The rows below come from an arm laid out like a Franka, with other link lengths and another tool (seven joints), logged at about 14 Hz.
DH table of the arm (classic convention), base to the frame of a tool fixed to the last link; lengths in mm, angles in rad. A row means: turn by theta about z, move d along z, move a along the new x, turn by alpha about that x. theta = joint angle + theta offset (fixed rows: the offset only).
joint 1: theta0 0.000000, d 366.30, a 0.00, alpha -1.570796
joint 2: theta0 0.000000, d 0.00, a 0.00, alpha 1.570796
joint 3: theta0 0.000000, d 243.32, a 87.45, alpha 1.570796
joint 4: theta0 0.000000, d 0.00, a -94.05, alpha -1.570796
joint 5: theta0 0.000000, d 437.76, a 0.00, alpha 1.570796
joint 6: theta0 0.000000, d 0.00, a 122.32, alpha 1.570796
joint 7: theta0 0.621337, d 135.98, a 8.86, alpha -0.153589
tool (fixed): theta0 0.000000, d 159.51, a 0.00, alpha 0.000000
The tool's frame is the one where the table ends.
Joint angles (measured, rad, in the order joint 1, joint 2, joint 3, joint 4, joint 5, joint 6, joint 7), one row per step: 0.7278, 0.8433, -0.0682, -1.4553, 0.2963, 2.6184, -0.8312; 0.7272, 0.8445, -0.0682, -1.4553, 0.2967, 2.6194, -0.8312; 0.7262, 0.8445, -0.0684, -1.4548, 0.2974, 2.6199, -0.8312; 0.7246, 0.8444, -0.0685, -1.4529, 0.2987, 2.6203, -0.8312; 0.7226, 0.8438, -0.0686, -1.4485, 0.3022, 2.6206, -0.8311; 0.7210, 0.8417, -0.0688, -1.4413, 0.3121, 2.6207, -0.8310; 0.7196, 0.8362, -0.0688, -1.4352, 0.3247, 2.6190, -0.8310; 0.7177, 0.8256, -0.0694, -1.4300, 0.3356, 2.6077, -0.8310; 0.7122, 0.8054, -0.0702, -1.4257, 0.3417, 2.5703, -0.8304; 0.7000, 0.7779, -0.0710, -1.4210, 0.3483, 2.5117, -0.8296; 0.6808, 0.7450, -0.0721, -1.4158, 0.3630, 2.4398, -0.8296; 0.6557, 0.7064, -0.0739, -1.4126, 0.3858, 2.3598, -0.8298
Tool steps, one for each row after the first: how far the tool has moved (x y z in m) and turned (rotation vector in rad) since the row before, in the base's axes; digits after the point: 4 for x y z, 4 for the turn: 0.0002, -0.0006, -0.0008, -0.0001, 0.0002, -0.0010; 0.0009, -0.0006, 0.0004, 0.0009, -0.0006, -0.0017; 0.0016, -0.0005, 0.0013, 0.0022, -0.0014, -0.0025; 0.0027, 0.0002, 0.0032, 0.0054, -0.0026, -0.0043; 0.0036, 0.0017, 0.0061, 0.0119, -0.0029, -0.0080; 0.0034, 0.0023, 0.0080, 0.0144, -0.0017, -0.0089; 0.0028, 0.0018, 0.0098, 0.0118, 0.0025, -0.0067; 0.0008, -0.0008, 0.0119, 0.0034, 0.0168, -0.0022; 0.0006, -0.0052, 0.0141, 0.0000, 0.0298, -0.0041; 0.0013, -0.0095, 0.0168, 0.0041, 0.0402, -0.0109; 0.0014, -0.0133, 0.0196, 0.0102, 0.0477, -0.0173
